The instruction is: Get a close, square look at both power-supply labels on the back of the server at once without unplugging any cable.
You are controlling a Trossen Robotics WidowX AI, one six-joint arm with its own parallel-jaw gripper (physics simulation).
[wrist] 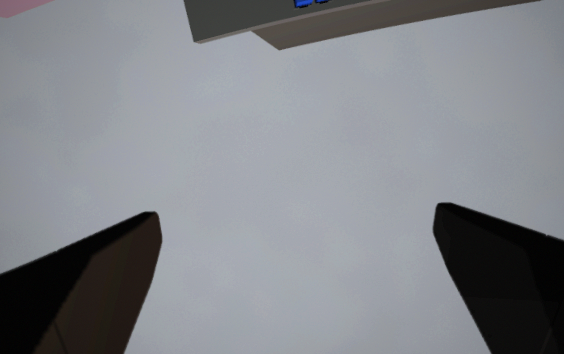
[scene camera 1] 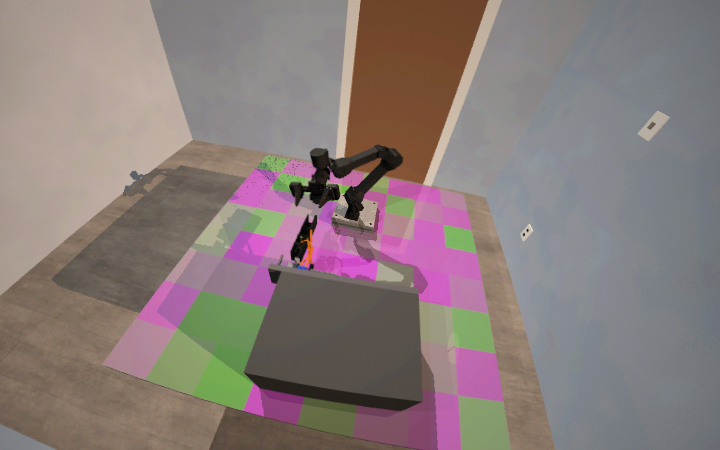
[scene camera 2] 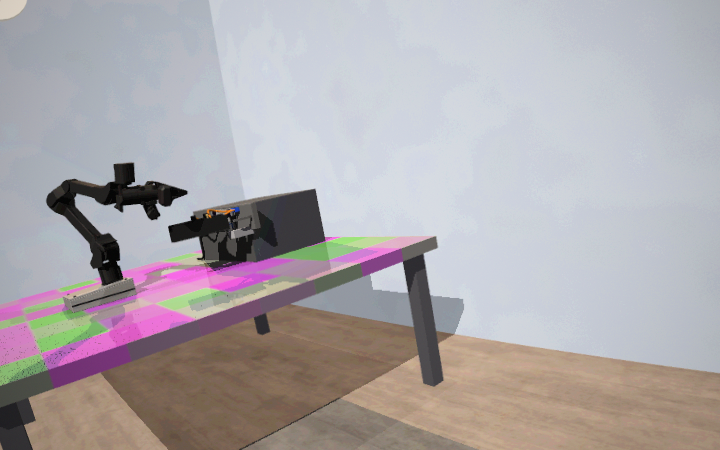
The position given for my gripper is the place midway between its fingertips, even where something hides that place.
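My gripper [scene camera 2: 182, 190], [wrist: 298, 222], [scene camera 1: 307, 206]: open, holding nothing. Black bracket [scene camera 2: 178, 232] visible.
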